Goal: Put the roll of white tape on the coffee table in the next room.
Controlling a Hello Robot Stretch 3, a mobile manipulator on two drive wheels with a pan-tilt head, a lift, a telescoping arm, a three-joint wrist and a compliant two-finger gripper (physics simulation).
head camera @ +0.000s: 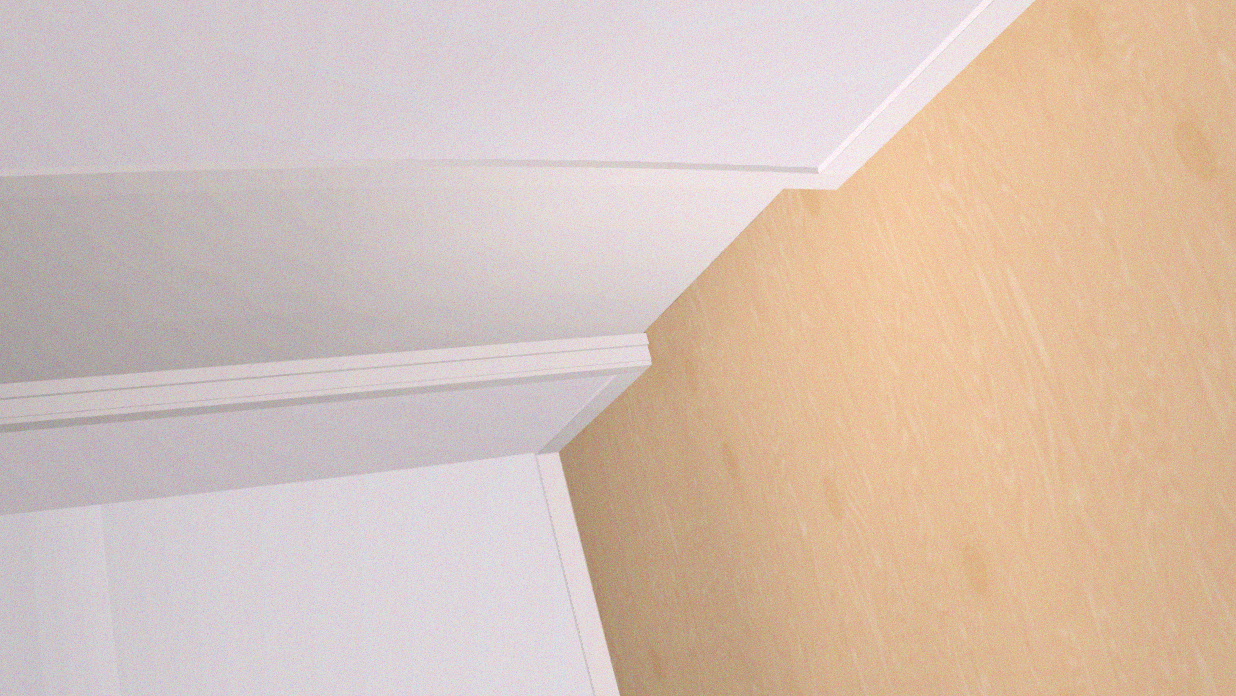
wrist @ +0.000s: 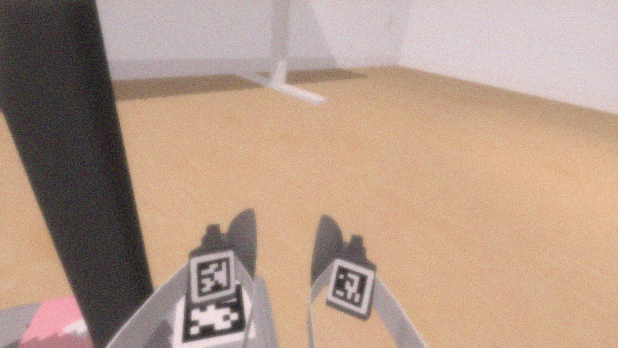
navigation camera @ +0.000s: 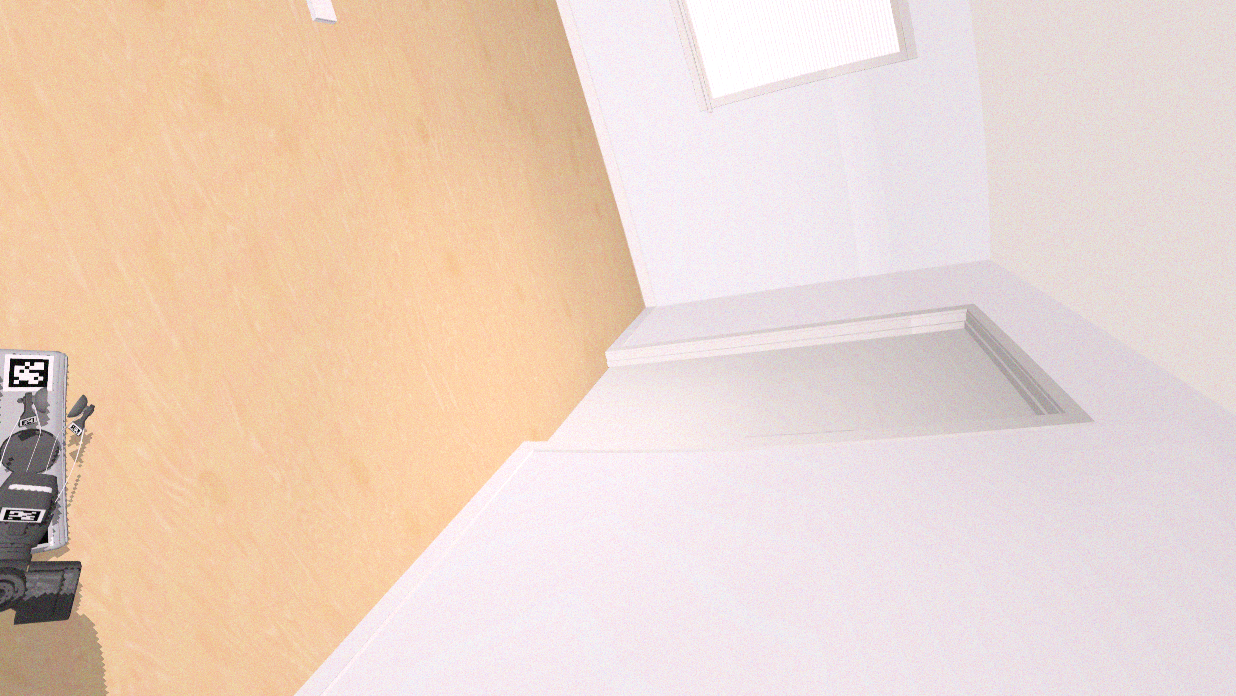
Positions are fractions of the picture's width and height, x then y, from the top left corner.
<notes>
In view: the gripper (wrist: 0.46, 0.68) and a white door (navigation camera: 0.77, 0.54).
</notes>
